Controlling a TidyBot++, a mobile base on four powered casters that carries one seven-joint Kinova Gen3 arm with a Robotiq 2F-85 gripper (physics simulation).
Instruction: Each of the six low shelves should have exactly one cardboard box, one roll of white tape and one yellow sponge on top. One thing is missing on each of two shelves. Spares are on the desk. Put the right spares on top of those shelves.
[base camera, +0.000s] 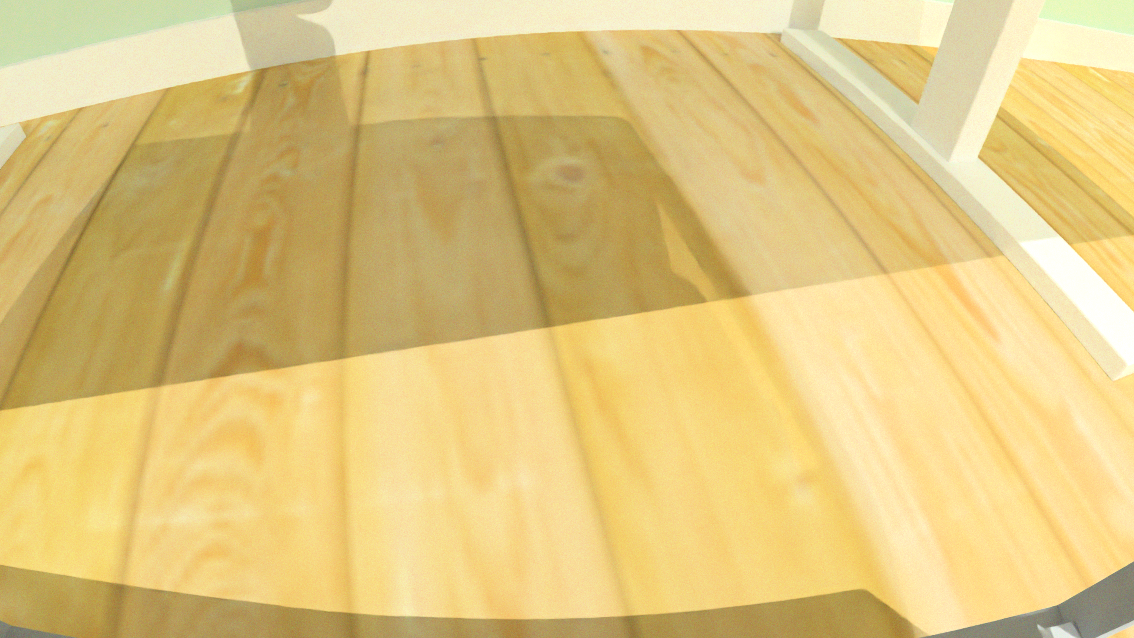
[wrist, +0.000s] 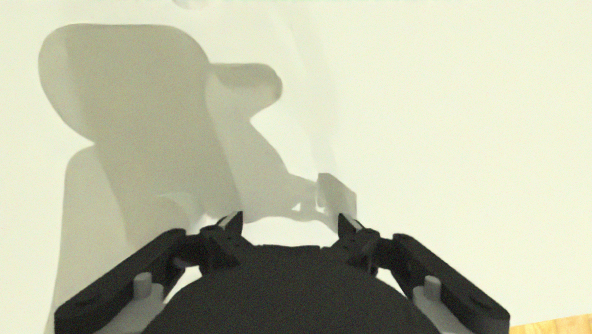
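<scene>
My gripper (wrist: 290, 222) is open in the wrist view, with no object between its fingertips, above a white surface (wrist: 450, 150) that looks like the desk top. A small part of a round, whitish thing (wrist: 190, 3) shows at the top edge; it may be a roll of white tape. A pale curved shape (wrist: 186, 201) in the shadow beside the left finger is partly hidden by that finger; what it is I cannot tell for sure. No cardboard box or yellow sponge shows in either view, and no low shelf can be made out.
In the base view, a white upright leg (base camera: 971, 79) stands on a long white foot bar (base camera: 991, 202) at the right. The end of another white bar (base camera: 9, 142) shows at the left edge. A green wall (base camera: 103, 27) with a pale baseboard (base camera: 475, 19) runs behind the wooden floor (base camera: 475, 476).
</scene>
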